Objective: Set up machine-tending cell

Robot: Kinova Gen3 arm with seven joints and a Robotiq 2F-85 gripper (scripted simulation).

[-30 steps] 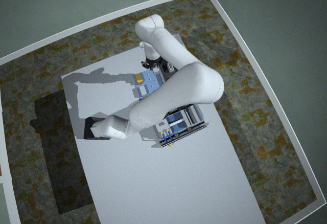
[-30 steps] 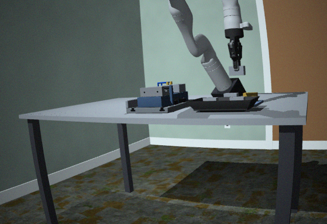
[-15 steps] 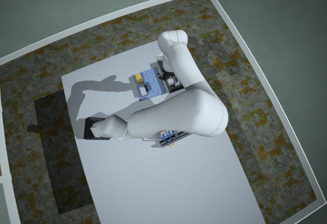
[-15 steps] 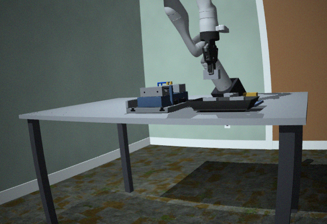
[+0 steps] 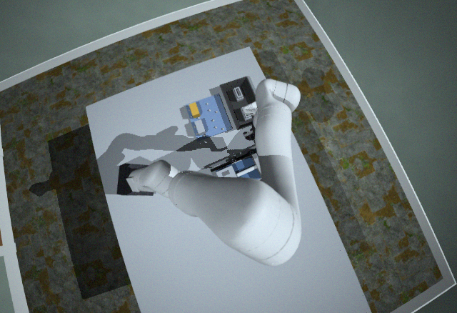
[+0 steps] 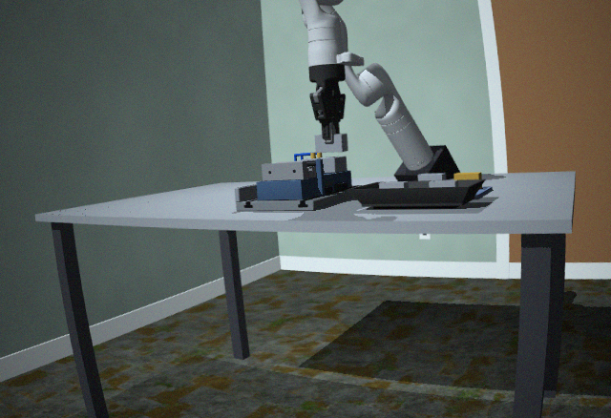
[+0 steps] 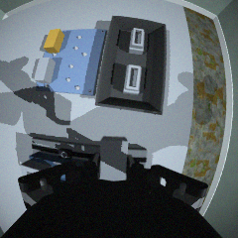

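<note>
The vise lies 110 mm below my hand, 100 mm behind it and 80 mm to the right of it. The rest, counted from my hand: brass blank: 290 mm to the left, 130 mm below, 120 mm behind.
</note>
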